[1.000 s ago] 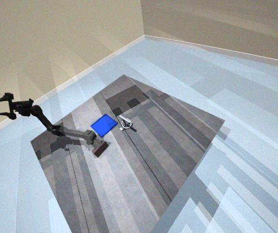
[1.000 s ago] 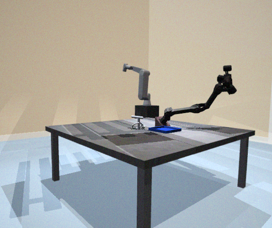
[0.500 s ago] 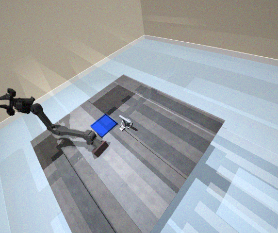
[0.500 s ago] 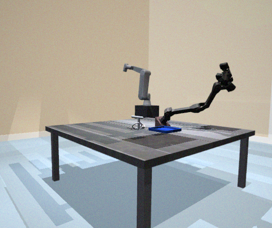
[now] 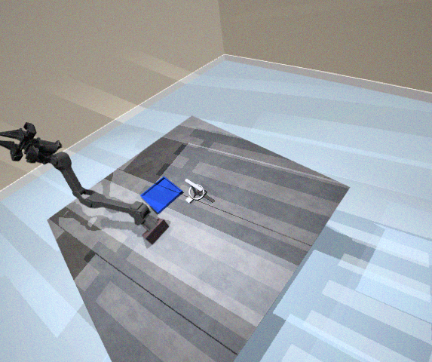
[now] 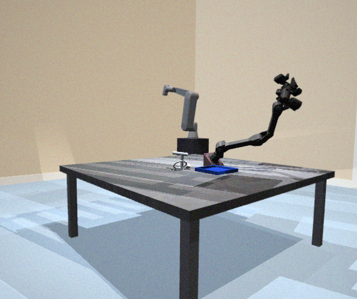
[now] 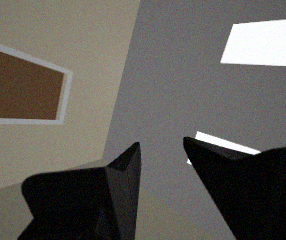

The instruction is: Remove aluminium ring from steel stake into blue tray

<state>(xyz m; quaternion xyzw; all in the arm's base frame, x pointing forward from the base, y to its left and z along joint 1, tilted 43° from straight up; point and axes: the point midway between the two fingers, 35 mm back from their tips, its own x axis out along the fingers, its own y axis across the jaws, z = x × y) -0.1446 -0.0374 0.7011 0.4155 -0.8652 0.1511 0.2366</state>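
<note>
The aluminium ring lies 570 mm below my gripper tip, 480 mm to the right of it and 480 mm ahead of it. Also, from my gripper tip: blue tray (590 mm below, 360 mm ahead, 290 mm to the right).
</note>
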